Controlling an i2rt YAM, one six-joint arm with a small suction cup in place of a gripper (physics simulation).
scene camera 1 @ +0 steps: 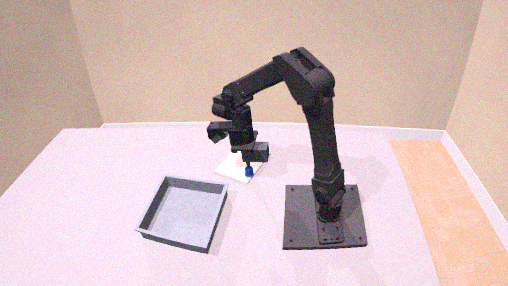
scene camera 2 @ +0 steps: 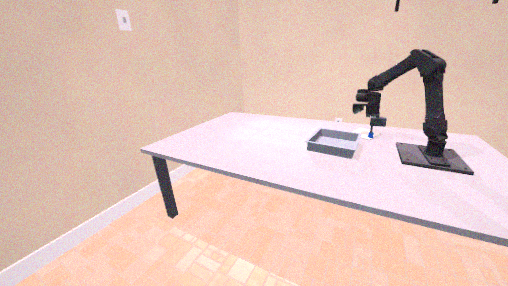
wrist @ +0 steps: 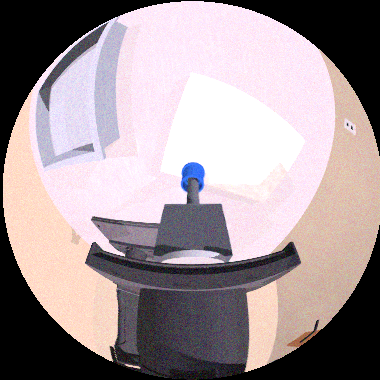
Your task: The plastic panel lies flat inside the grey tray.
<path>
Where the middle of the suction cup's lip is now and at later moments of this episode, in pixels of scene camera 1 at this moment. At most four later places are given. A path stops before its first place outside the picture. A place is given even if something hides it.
The suction cup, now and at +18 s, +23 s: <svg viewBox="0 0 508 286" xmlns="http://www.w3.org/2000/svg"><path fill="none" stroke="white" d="M249 172L187 179L181 211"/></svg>
</path>
